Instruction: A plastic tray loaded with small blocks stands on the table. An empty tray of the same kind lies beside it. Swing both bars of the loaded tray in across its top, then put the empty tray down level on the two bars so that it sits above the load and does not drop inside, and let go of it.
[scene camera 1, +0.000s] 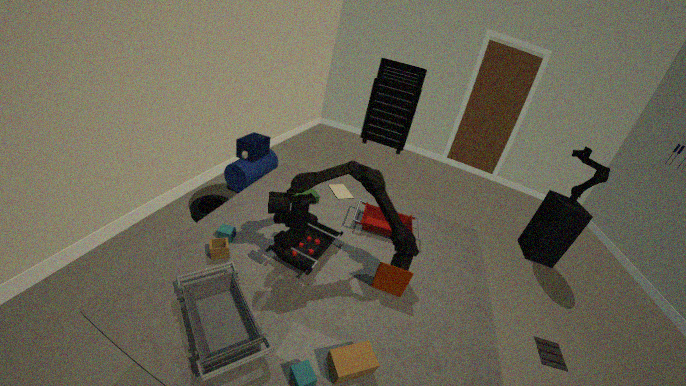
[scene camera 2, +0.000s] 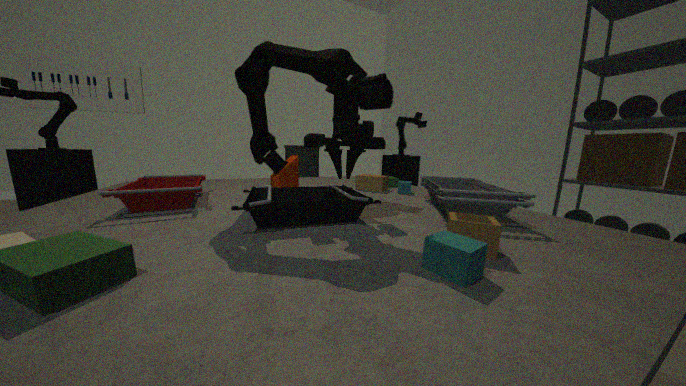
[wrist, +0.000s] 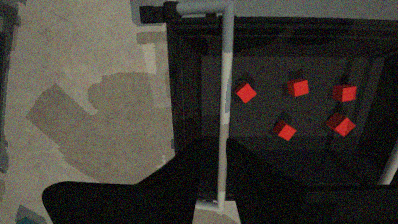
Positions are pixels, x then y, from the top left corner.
My gripper shows in scene camera 1 (294, 246), in scene camera 2 and in the wrist view. The same spot on my gripper: (wrist: 174, 185) is (scene camera 2: 353, 156).
